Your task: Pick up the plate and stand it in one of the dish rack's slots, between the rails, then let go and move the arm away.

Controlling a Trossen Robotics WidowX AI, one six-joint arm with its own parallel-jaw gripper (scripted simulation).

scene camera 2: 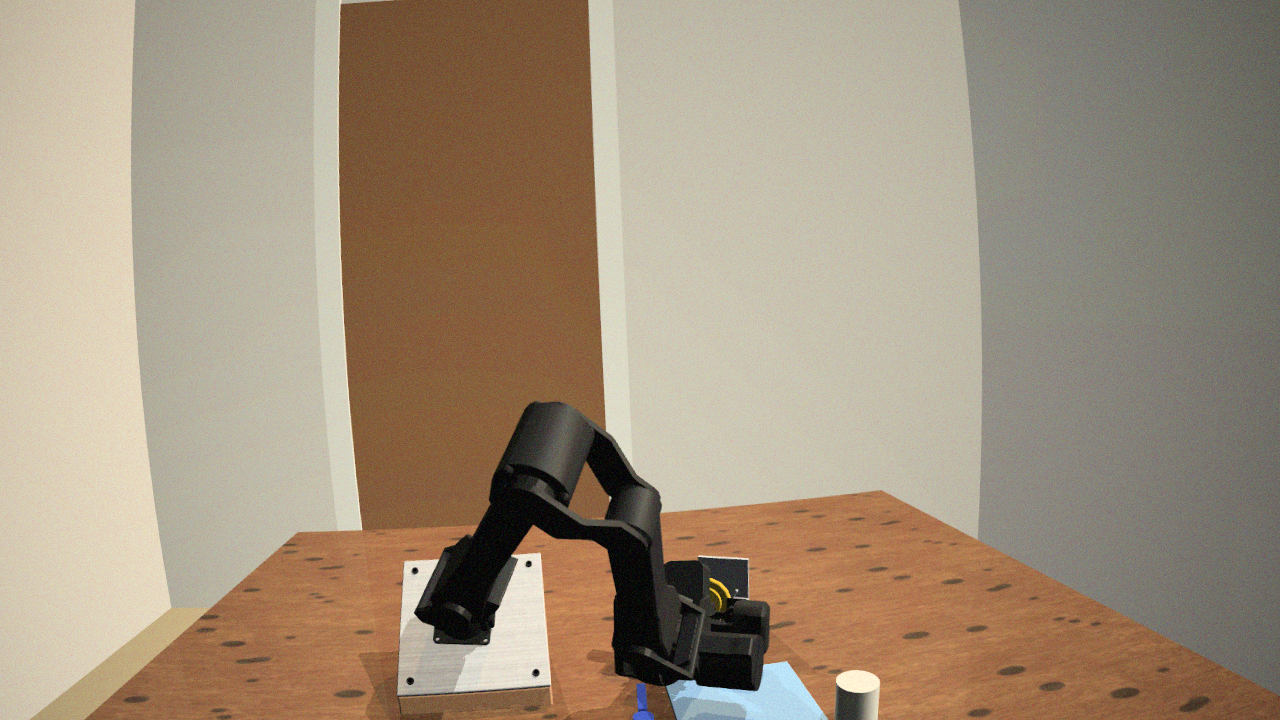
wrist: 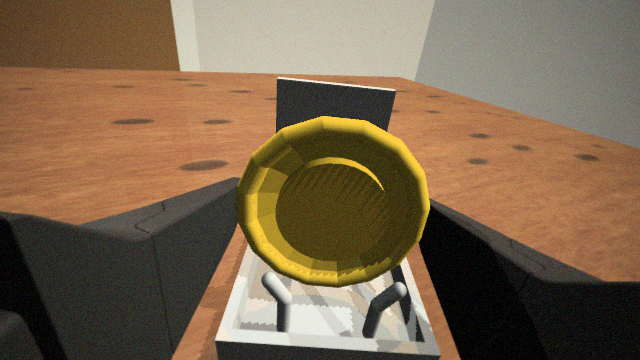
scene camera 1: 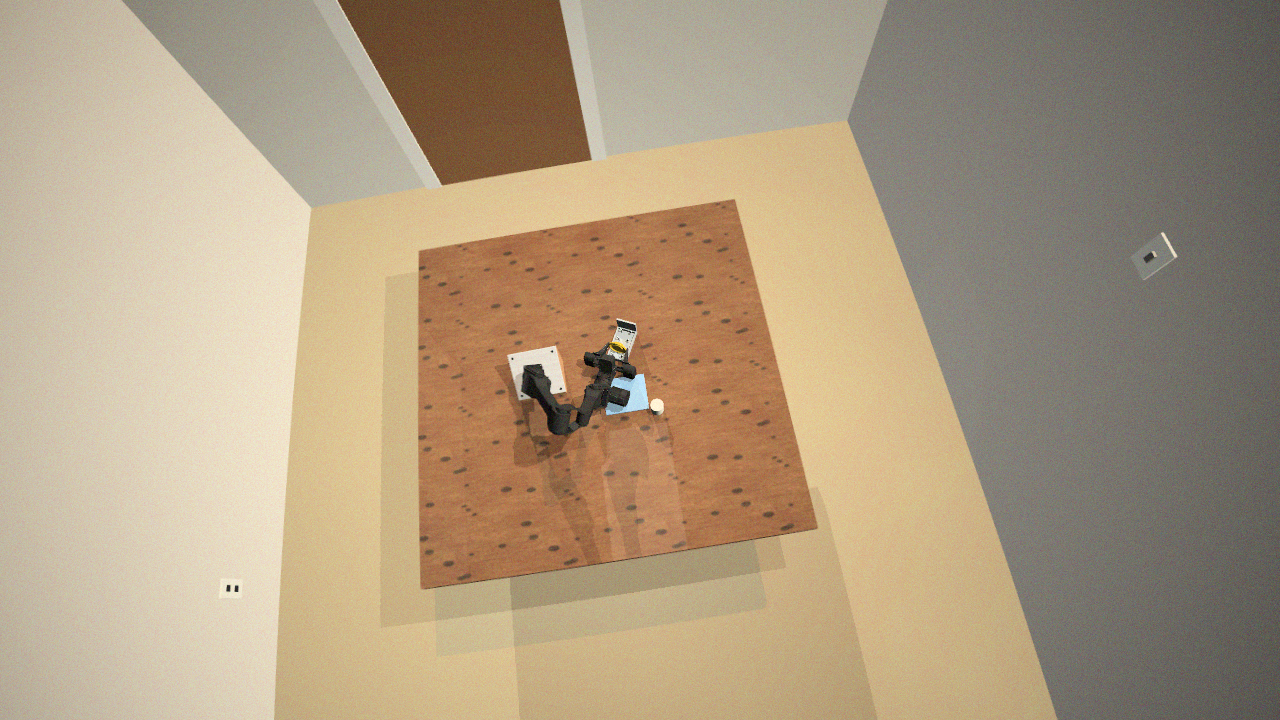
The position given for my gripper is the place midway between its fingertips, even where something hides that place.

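My gripper (scene camera 2: 708,600) (wrist: 331,198) (scene camera 1: 618,345) holds a yellow plate (wrist: 333,202). A dish rack (scene camera 2: 733,573) is visible, and the wrist view shows the rack (wrist: 265,308) too. Scene camera 1 shows a light blue mat (scene camera 1: 638,400).
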